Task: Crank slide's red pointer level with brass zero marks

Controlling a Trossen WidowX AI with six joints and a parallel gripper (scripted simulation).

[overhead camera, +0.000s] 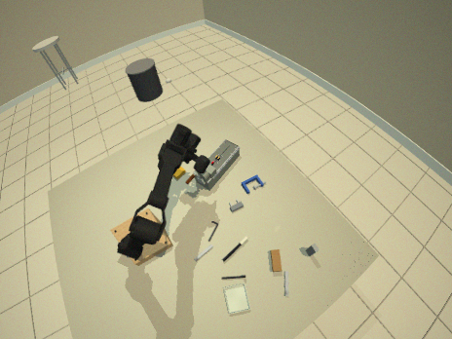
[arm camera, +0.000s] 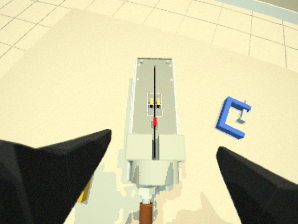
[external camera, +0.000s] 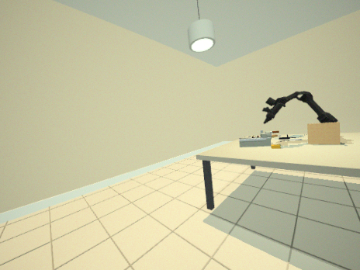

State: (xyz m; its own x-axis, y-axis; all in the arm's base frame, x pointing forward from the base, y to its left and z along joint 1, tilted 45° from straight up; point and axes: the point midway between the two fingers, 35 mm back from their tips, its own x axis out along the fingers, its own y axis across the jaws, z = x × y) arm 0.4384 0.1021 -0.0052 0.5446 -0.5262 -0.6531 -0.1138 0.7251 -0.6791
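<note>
Right now my gripper tip is 90 mm past the brown crank handle, 10 mm to the left of it and 80 mm above it. The rest, counted from my gripper tip: red pointer (50 mm ahead, 20 mm to the left, 120 mm below); then grey clamp (10 mm ahead, 200 mm to the right, 190 mm below); then orange block (90 mm behind, 140 mm to the left, 190 mm below).
</note>
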